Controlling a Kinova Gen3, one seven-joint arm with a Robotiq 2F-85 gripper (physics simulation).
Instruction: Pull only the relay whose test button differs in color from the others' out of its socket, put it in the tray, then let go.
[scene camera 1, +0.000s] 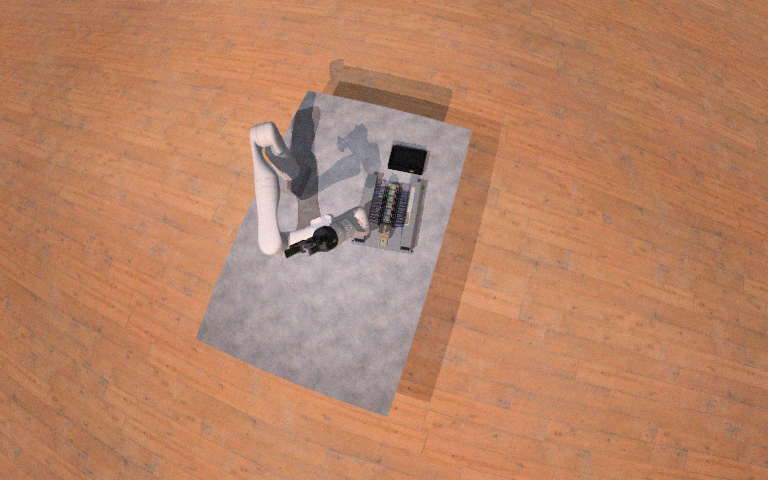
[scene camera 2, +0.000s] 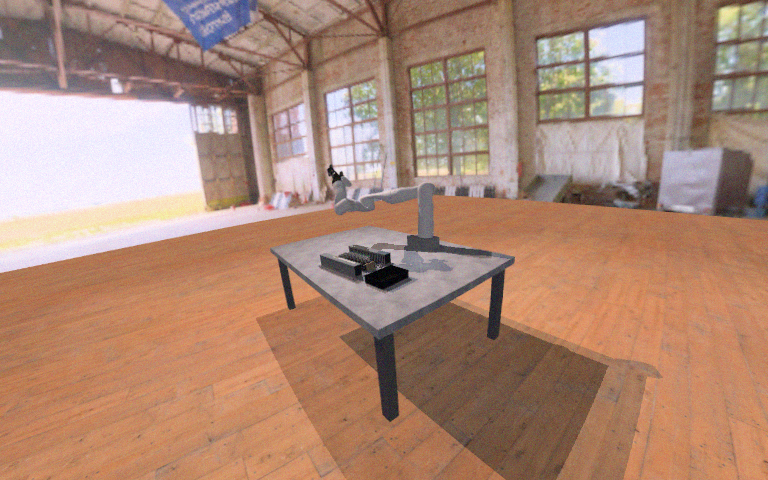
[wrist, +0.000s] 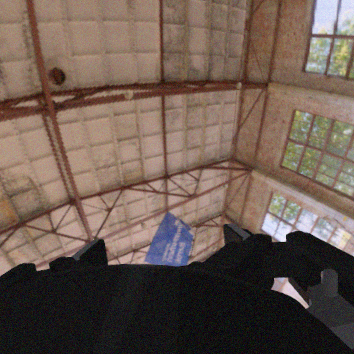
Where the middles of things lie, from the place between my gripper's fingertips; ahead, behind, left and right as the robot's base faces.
My hand is 510 mm above the grey panel (scene camera 1: 393, 243), 370 mm to the right of it and 140 mm short of it.
